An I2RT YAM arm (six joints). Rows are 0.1 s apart.
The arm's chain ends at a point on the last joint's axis. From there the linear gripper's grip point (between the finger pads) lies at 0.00 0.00 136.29 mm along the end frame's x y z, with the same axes.
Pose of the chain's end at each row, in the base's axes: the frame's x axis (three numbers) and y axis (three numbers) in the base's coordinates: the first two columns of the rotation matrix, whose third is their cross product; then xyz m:
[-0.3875 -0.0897 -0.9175 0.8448 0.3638 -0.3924 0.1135 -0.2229 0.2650]
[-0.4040 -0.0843 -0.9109 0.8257 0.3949 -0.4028 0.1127 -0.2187 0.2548]
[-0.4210 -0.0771 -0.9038 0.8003 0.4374 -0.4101 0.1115 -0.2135 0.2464]
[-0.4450 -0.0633 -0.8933 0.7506 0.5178 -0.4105 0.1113 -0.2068 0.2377]
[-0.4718 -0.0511 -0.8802 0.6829 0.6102 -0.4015 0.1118 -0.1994 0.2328]
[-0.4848 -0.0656 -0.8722 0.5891 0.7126 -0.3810 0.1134 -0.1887 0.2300]
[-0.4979 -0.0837 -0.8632 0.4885 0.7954 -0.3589 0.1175 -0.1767 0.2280]
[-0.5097 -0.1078 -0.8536 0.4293 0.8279 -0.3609 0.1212 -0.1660 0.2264]
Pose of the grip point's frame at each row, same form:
[-0.3875 -0.0897 -0.9175 0.8448 0.3638 -0.3924 0.1638 -0.3493 0.2561]
[-0.4040 -0.0843 -0.9109 0.8257 0.3949 -0.4028 0.1664 -0.3434 0.2425]
[-0.4210 -0.0771 -0.9038 0.8003 0.4374 -0.4101 0.1697 -0.3356 0.2297]
[-0.4450 -0.0633 -0.8933 0.7506 0.5178 -0.4105 0.1779 -0.3231 0.2128]
[-0.4718 -0.0511 -0.8802 0.6829 0.6102 -0.4015 0.1878 -0.3071 0.1983]
[-0.4848 -0.0656 -0.8722 0.5891 0.7126 -0.3810 0.2015 -0.2839 0.1882]
[-0.4979 -0.0837 -0.8632 0.4885 0.7954 -0.3589 0.2152 -0.2585 0.1796]
[-0.5097 -0.1078 -0.8536 0.4293 0.8279 -0.3609 0.2228 -0.2410 0.1752]

